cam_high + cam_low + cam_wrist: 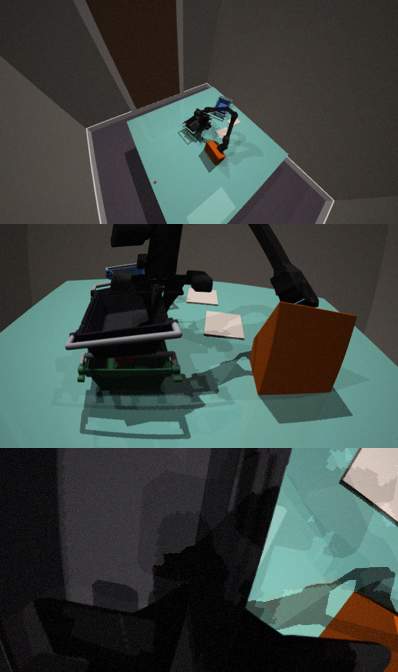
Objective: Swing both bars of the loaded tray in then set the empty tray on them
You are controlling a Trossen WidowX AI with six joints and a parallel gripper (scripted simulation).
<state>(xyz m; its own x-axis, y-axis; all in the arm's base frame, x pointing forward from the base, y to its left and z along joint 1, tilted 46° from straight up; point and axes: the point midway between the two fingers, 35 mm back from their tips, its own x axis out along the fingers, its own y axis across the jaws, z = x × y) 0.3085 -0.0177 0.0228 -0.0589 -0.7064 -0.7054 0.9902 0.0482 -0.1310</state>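
Now: the black tray 7 cm ahead of my gripper tip, 3 cm above it and 1 cm to the left of it.
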